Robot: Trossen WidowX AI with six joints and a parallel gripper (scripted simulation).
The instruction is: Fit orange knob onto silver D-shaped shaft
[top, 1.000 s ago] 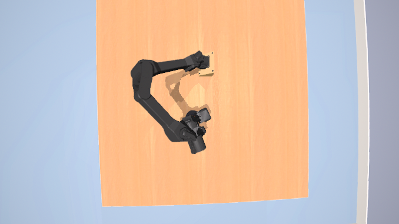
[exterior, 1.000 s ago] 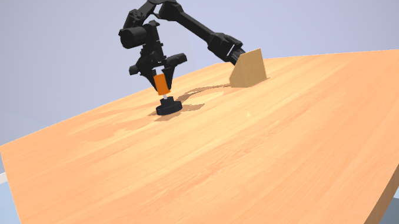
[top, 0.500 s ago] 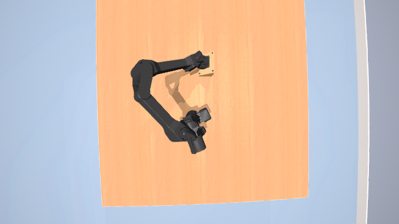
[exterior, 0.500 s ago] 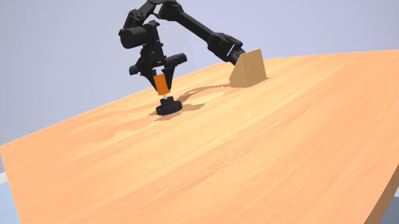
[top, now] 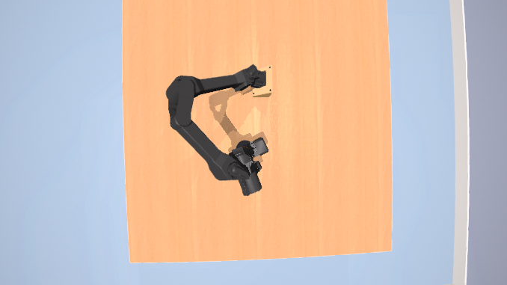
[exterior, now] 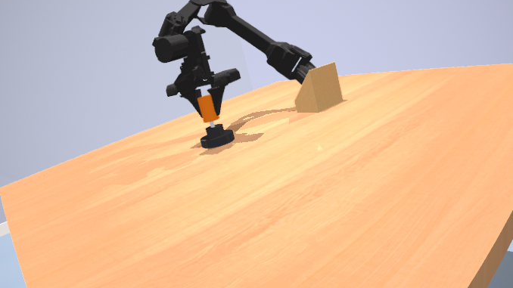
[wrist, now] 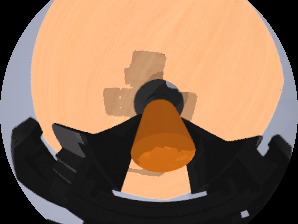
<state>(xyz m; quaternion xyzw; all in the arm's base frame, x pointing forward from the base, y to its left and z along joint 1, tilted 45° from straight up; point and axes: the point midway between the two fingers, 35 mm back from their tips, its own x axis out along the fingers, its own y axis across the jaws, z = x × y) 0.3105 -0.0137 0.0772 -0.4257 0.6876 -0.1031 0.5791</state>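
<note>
Now: the round pedestal 4 cm below my gripper tip. The rest, counted from my gripper tip: orange knob (4 cm above).
</note>
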